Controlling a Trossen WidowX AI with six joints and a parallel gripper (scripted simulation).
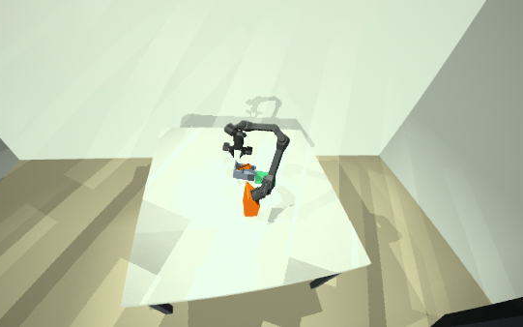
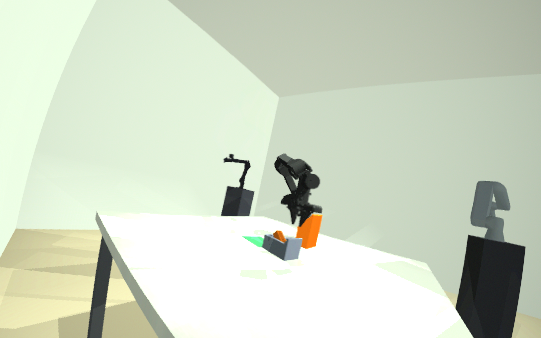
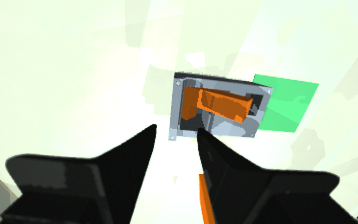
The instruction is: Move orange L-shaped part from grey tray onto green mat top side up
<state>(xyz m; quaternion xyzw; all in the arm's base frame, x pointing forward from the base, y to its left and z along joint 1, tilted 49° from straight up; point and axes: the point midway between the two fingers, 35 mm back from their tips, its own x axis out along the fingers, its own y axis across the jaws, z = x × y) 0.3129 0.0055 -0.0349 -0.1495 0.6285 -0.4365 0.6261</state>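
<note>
Now: gripper tip 10 cm above the orange L-shaped part, 4 cm to the left of it and 2 cm past it. Also, from my gripper tip: green mat 20 cm to the right, 16 cm below, 9 cm behind.
</note>
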